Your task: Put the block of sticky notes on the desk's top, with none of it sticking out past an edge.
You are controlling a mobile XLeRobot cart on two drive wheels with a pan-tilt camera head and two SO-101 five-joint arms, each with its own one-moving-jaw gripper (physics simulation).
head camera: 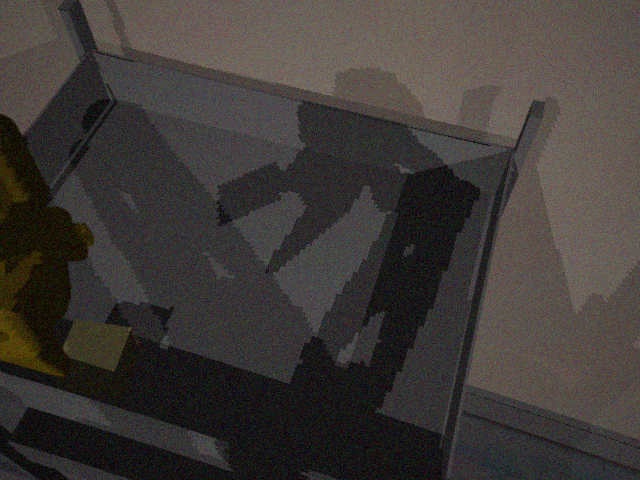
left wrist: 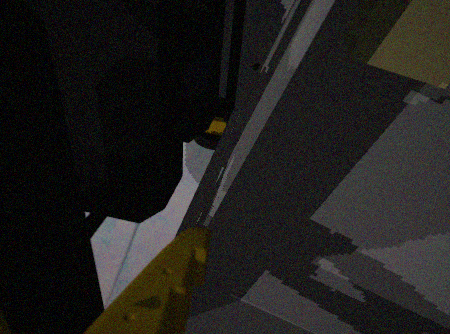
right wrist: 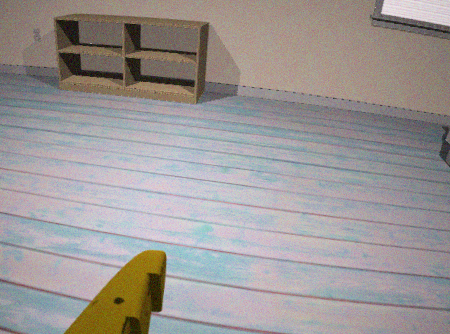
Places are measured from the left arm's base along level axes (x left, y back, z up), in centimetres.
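Pixels of known places: left hand, tool point: [head camera: 63, 364] [left wrist: 208, 249]; right hand, tool point: [right wrist: 164, 273].
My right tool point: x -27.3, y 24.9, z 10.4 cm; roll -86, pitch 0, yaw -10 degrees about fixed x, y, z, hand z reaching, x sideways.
Note:
Behind a point stands the place of what it marks.
The yellow block of sticky notes [head camera: 97, 345] {x 2.9, y -27.4, z -7.5 cm} [left wrist: 417, 47] {x 2.2, y -27.0, z -7.5 cm} lies near the front edge of the top tier of a grey rack [head camera: 478, 304] {x -27.2, y -29.8, z -5.2 cm} [left wrist: 270, 105] {x -0.3, y -21.2, z -4.5 cm}, at the lower left in the head view and cut off at the upper right in the left wrist view. My left gripper [head camera: 51, 365] [left wrist: 195, 245] is open and empty; one notched jaw shows in its wrist view. In the head view its tip appears just left of the block; the height between them is unclear. My right gripper [right wrist: 156, 267] is open, one jaw showing over the floor. I cannot make out a separate desk.
The grey rack has raised sides and corner posts, and lower parts show below its front edge. Broad arm shadows fall across it. A beige wall [head camera: 584, 206] {x -42.8, y -47.3, z -15.8 cm} stands behind. A wooden shelf unit [right wrist: 201, 62] {x 16.1, y 302.0, z -46.1 cm} and a window [right wrist: 417, 10] {x 185.0, y 273.7, z 15.4 cm} show far off in the right wrist view.

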